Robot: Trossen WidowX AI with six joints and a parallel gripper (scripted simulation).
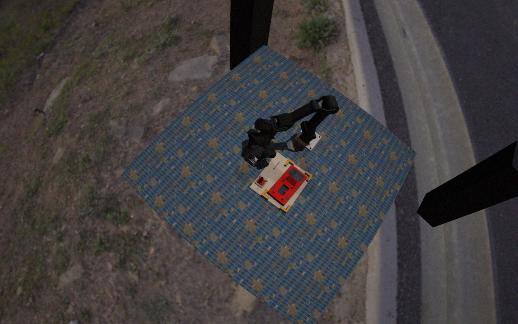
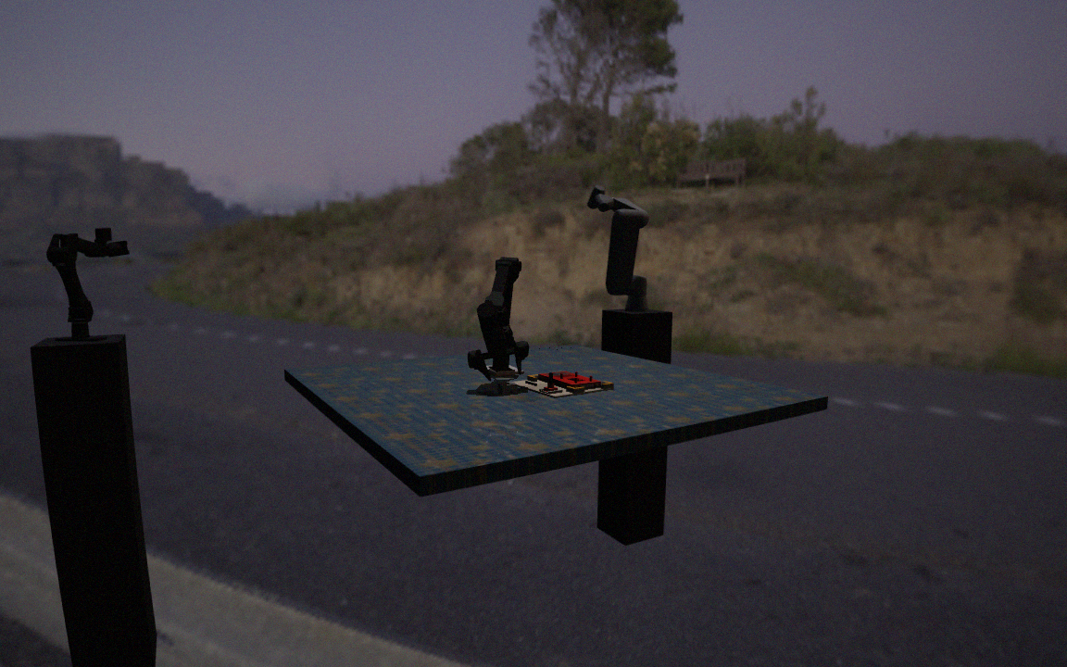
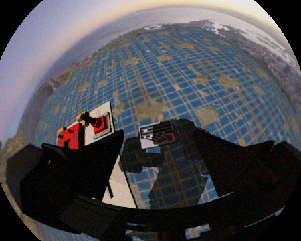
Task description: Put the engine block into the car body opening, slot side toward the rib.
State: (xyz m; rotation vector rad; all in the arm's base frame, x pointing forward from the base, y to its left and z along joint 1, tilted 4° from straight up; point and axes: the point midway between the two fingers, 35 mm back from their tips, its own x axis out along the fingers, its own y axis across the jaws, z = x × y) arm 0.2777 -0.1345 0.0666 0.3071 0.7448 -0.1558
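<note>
Right now my gripper tip is 1 cm short of the engine block and 4 cm above it. Round my gripper tip: beige base plate: 1 cm behind, 21 cm to the left, 4 cm below.
</note>
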